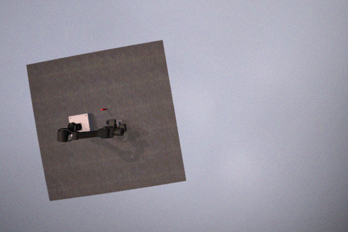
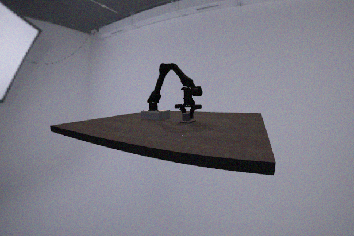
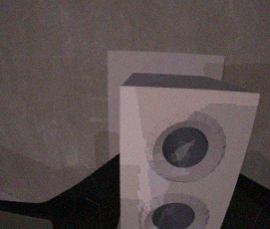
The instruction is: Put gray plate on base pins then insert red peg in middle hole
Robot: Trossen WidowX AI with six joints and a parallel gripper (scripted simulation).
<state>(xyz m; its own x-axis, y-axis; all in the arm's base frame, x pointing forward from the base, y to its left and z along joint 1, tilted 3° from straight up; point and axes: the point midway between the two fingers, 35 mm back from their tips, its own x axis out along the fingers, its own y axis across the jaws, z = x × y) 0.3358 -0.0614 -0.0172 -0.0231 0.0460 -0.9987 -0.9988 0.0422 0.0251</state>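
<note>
Right now the gray plate is 3 cm above my gripper tip. From my gripper tip the other things lie so: red peg: 10 cm behind, 18 cm to the left, 1 cm above.
</note>
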